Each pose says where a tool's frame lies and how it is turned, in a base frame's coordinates. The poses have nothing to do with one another.
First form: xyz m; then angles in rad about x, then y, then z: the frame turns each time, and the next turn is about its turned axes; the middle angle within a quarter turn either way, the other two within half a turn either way.
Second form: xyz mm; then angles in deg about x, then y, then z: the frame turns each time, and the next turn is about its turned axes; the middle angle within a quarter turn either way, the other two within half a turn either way. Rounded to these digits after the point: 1 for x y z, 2 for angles.
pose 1, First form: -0.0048, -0.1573, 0.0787, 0.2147, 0.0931, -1.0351
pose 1, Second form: -4.8, -157.3, 78.7, 12.30, 5.33, -59.31
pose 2, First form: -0.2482, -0.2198, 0.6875, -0.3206, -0.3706, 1.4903
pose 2, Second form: -248.2, -219.8, 687.5, -18.37, -21.23, 85.39
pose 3, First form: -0.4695, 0.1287, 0.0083, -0.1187, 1.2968, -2.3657
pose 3, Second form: -469.5, 128.7, 8.3, -6.80, 74.30, -135.54
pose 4, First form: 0.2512, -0.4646, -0.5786, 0.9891, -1.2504, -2.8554
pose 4, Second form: 251.2, -464.6, -578.6, 56.67, -71.64, -163.60
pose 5, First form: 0.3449, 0.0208, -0.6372, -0.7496, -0.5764, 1.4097
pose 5, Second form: 344.9, 20.8, -637.2, -42.95, -33.03, 80.77
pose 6, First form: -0.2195, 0.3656, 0.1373, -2.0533, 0.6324, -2.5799
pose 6, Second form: -219.5, 365.6, 137.3, -117.65, 36.23, -147.82
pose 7, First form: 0.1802, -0.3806, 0.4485, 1.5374, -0.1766, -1.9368
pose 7, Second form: 180.2, -380.6, 448.5, 88.09, -10.12, -110.97
